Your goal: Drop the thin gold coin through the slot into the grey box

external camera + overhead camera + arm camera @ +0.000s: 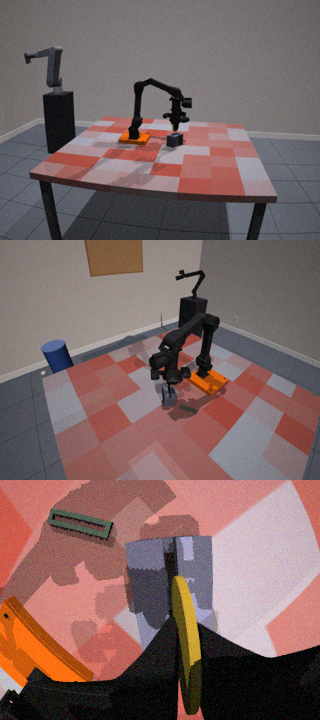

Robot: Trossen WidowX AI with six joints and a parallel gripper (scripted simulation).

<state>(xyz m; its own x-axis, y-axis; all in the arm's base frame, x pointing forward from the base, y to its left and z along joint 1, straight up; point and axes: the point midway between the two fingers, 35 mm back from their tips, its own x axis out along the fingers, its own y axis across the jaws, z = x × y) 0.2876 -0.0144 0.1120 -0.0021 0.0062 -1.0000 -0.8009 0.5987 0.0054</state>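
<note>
Right now the gold coin is 20 mm above my gripper tip.
</note>
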